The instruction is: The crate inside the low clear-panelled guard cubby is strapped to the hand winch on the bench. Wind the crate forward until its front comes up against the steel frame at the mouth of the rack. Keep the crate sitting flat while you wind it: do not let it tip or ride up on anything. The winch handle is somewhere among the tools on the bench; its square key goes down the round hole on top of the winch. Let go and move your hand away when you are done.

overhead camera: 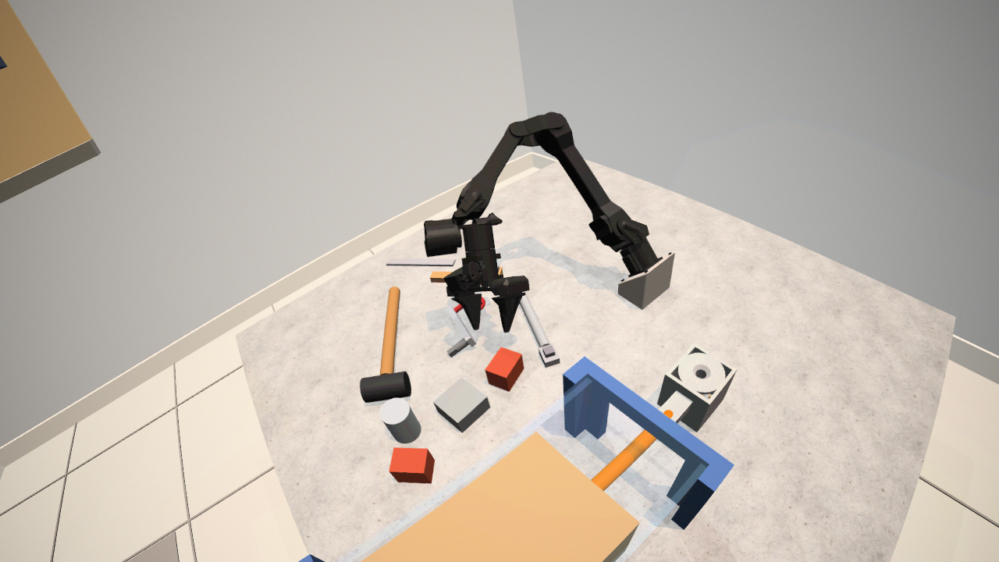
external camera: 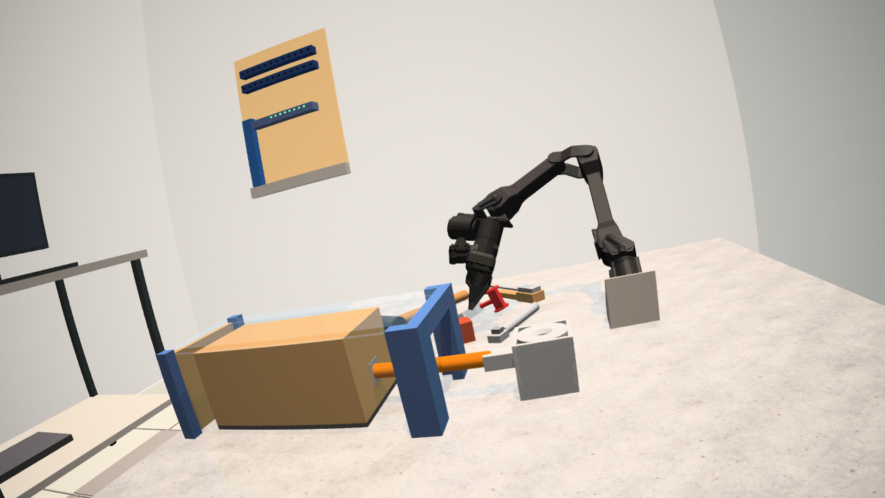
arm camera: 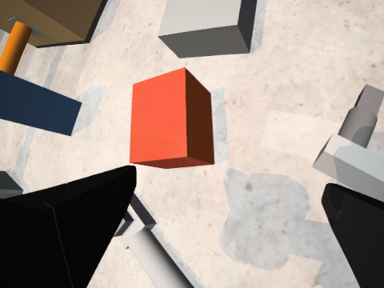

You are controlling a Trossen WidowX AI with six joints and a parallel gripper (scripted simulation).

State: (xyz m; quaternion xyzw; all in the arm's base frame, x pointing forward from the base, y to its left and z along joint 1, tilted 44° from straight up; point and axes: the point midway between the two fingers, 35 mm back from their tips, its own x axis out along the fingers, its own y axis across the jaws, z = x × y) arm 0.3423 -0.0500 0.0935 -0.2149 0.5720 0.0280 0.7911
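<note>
The crank handle is 10 mm ahead of my gripper tip, 100 mm to the right of it and 40 mm below it. The rest, counted from my gripper tip: brush 80 mm behind, 230 mm to the right, 40 mm below; red knob 30 mm behind, 130 mm to the right, 30 mm below; grey block 130 mm ahead, 80 mm to the left, 40 mm below.
</note>
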